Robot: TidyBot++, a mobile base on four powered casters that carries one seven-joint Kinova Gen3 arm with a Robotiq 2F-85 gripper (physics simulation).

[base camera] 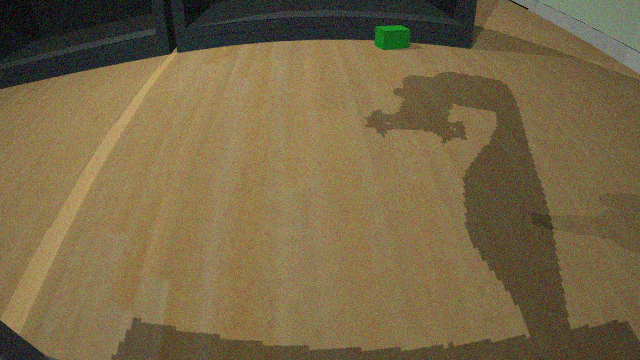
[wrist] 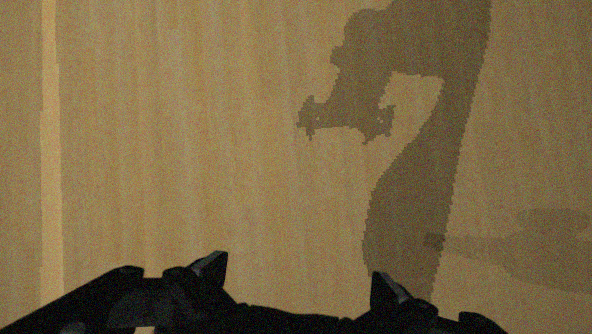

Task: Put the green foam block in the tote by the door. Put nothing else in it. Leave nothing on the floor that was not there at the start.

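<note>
The green foam block lies on the wooden floor near the top of the base camera view, close in front of a dark shelf unit. The block does not show in the wrist view. My gripper is open and empty, its two black fingertips wide apart above the floor in the wrist view. The gripper itself does not show in the base camera view; its shadow falls on the floor nearer than the block. The tote and the door do not show in either view.
The dark shelf unit stands across the back, with another dark unit to its left. A pale wall with a light baseboard is at the upper right. A pale strip runs along the floor at the left.
</note>
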